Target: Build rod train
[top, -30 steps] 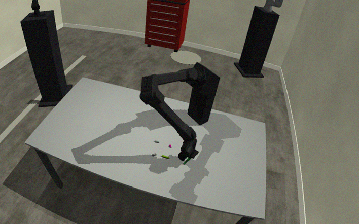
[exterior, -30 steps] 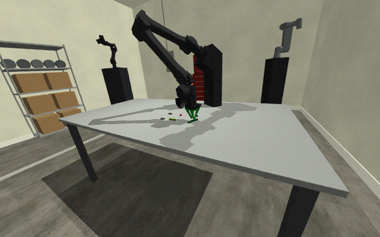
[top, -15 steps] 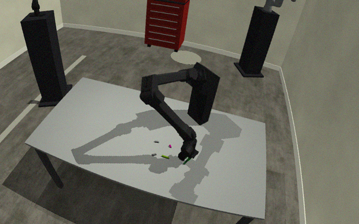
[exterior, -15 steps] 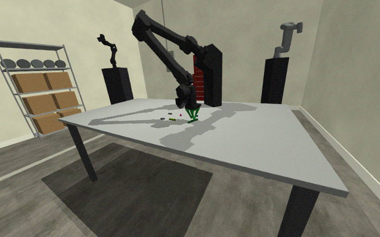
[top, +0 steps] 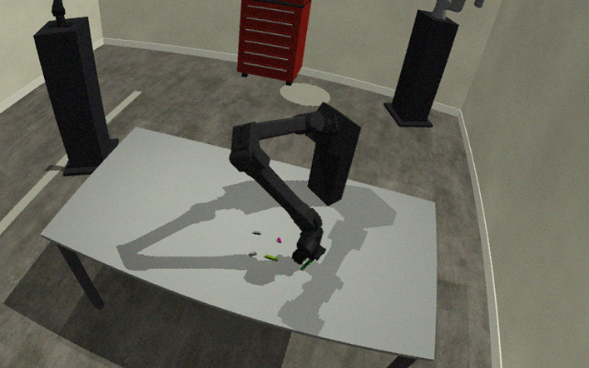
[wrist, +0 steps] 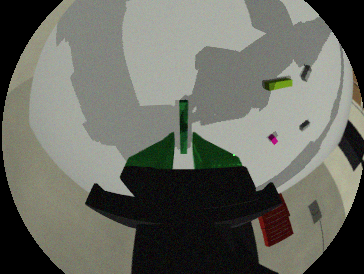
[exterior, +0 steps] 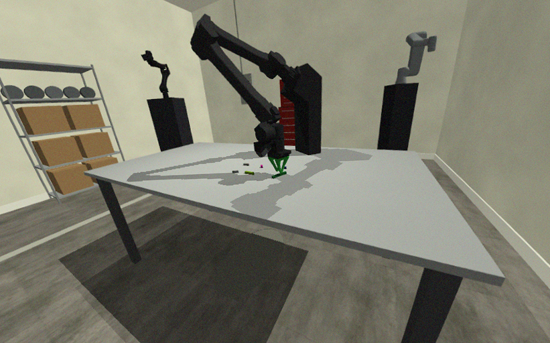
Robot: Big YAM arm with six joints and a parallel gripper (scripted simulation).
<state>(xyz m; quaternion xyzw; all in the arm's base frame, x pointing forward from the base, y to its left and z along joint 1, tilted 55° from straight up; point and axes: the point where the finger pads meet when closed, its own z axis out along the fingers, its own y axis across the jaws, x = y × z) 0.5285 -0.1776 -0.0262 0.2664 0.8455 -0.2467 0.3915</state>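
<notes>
Right now the green rod is 20 mm below my hand. Round my hand: magenta rod (140 mm behind, 90 mm to the right, 20 mm below); lime rod (140 mm to the right, 50 mm behind, 20 mm below); blue rod (90 mm behind, 30 mm to the left, 20 mm below).
</notes>
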